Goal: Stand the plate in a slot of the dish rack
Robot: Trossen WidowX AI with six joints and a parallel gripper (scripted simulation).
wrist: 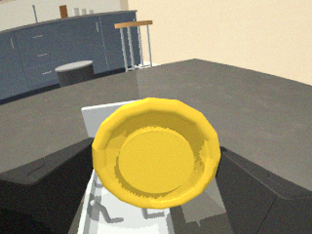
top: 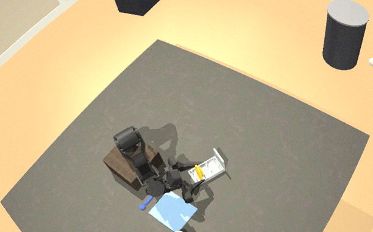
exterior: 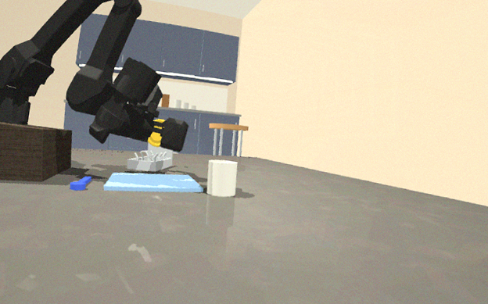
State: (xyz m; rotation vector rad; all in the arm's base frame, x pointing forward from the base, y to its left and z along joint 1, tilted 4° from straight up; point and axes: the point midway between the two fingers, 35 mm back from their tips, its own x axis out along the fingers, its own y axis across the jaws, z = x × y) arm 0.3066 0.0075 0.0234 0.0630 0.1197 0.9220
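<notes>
Right now the white dish rack is 6 cm below my gripper tip, 4 cm to the left of it and 1 cm behind it. Round my gripper tip: light blue mat 17 cm to the right, 8 cm below, 4 cm behind; then small blue utensil 20 cm to the right, 16 cm behind, 8 cm below; then yellow plate 1 cm to the right.
</notes>
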